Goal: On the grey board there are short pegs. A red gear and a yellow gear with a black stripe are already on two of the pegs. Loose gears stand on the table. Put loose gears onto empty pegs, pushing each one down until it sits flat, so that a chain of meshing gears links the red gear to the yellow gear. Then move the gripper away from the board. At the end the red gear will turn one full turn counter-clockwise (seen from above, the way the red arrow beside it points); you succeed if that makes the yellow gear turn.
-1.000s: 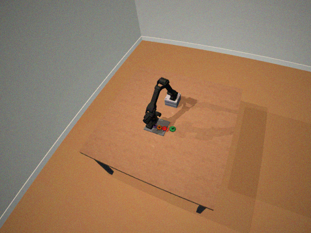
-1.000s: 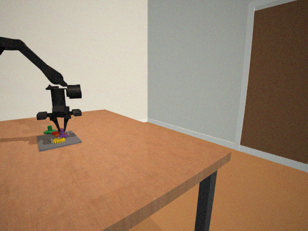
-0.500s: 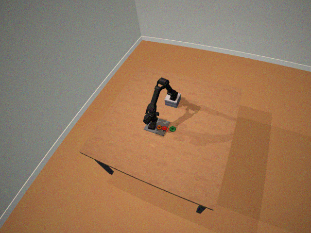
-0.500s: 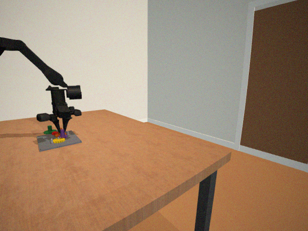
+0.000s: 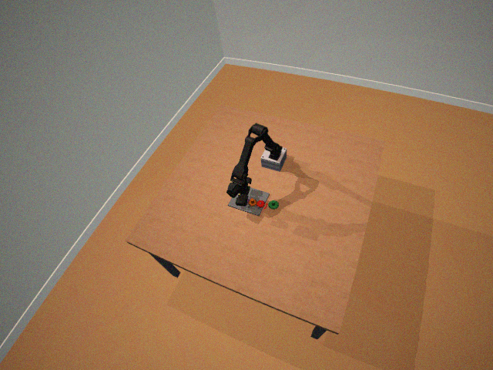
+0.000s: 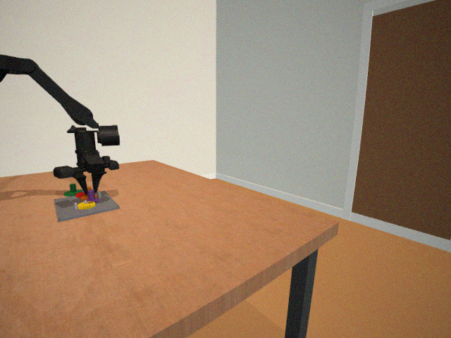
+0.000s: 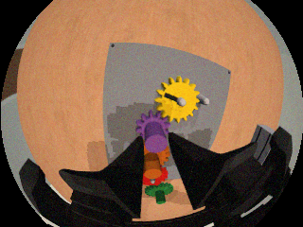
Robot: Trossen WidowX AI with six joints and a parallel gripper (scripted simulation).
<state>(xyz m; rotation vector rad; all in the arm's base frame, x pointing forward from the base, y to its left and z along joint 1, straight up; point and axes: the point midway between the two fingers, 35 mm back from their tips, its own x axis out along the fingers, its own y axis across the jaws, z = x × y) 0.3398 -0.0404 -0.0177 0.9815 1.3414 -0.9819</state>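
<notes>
The purple gear is 10 mm below my gripper tip. Round my gripper tip: orange gear 10 mm behind, 40 mm to the left, 10 mm below; then red gear 20 mm behind, 90 mm to the left, 20 mm below; then yellow gear 20 mm behind, 40 mm to the right, 20 mm below.
</notes>
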